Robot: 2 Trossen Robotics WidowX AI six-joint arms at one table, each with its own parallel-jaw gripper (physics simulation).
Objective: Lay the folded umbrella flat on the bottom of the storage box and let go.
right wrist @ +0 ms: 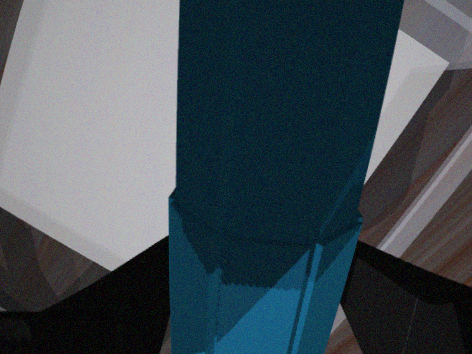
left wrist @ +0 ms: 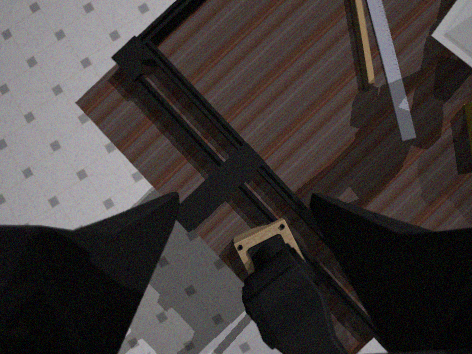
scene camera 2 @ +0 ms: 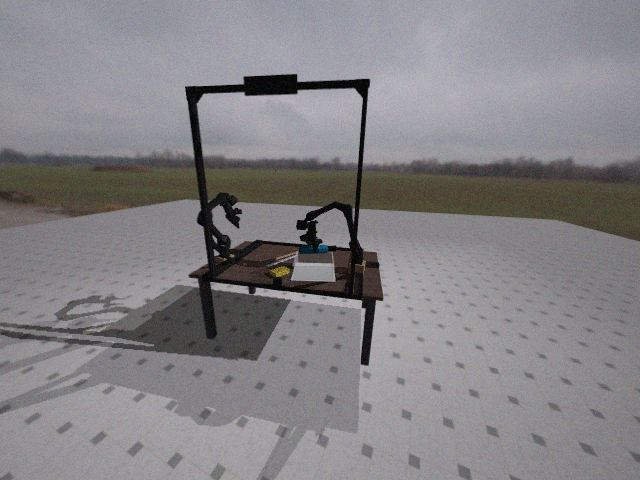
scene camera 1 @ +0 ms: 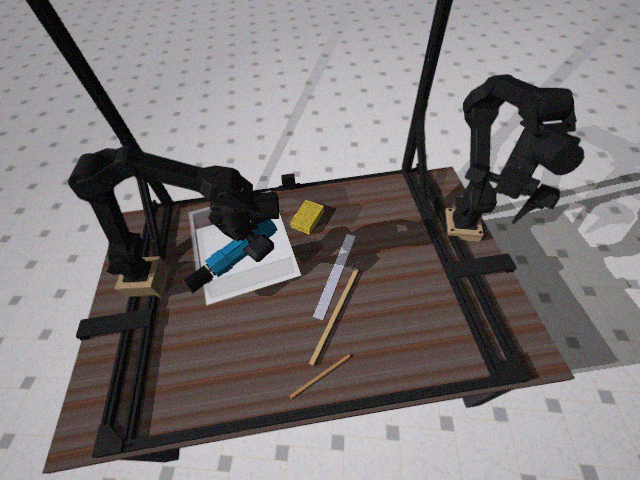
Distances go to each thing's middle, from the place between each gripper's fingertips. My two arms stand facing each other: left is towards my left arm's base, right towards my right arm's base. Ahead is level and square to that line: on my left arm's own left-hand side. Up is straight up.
Right now the grey flat strip (scene camera 1: 330,287) is 38 cm to the right of my left hand, 23 cm below it and 5 cm behind it. Also, from my left hand: storage box (scene camera 1: 247,272) 64 cm to the right, 19 cm behind, 18 cm below; then folded umbrella (scene camera 1: 223,260) 65 cm to the right, 10 cm below, 9 cm behind.
The folded umbrella lies 40 mm to the right of my right hand, 30 mm ahead of it and 10 mm above it. The rest, counted from my right hand: storage box 70 mm below, 70 mm behind, 20 mm to the right; then grey flat strip 240 mm to the left, 110 mm below, 70 mm ahead.
